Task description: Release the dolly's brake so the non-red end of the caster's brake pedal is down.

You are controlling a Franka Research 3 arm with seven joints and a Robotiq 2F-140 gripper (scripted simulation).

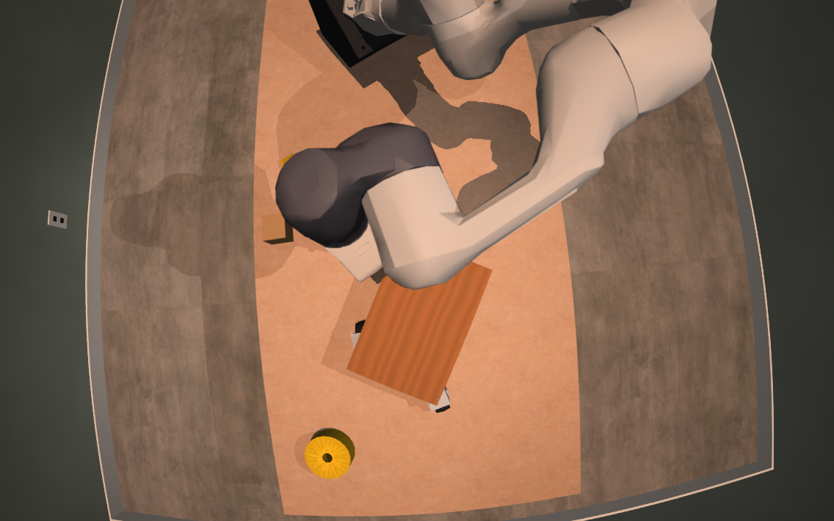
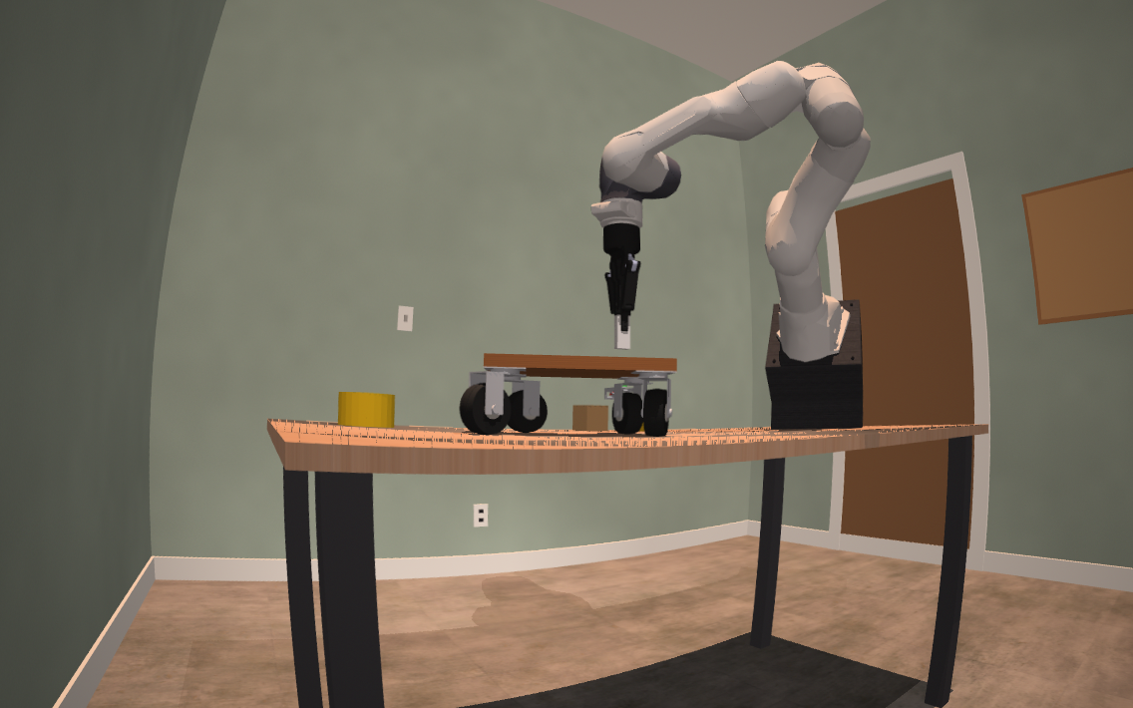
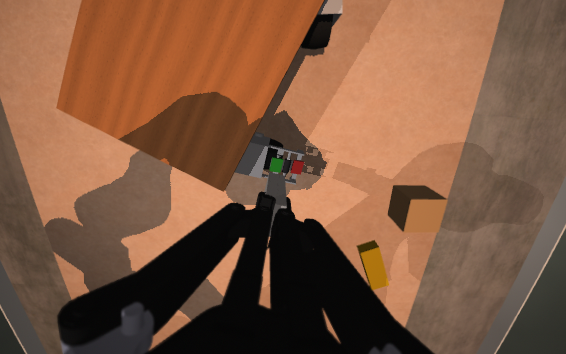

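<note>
My hand is 120 mm above the brake pedal and 10 mm to the left of it. Also, from my hand: brown cube (250 mm to the right, 170 mm below, 70 mm behind); yellow spool (470 mm ahead, 170 mm below, 130 mm to the right).
</note>
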